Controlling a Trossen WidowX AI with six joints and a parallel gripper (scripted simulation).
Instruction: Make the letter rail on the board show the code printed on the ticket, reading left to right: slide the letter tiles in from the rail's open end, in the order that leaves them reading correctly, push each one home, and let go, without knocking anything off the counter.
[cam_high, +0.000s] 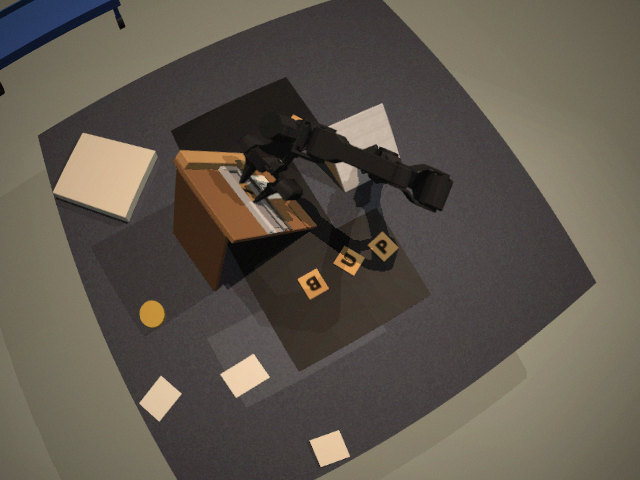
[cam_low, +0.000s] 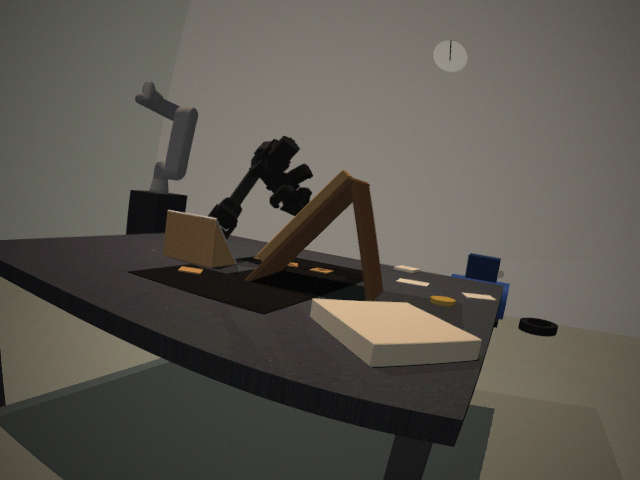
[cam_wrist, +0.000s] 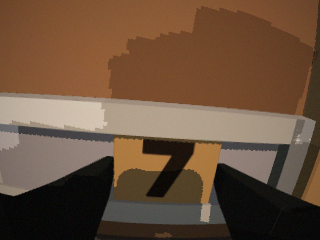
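The white ticket is 80 mm below my gripper tip, 50 mm behind it and 30 mm to the right of it. Also, from my gripper tip: dark mat (160 mm below, 140 mm behind); then letter tile (right at my gripper tip); then yellow disc (350 mm ahead, 150 mm below, 120 mm to the left).
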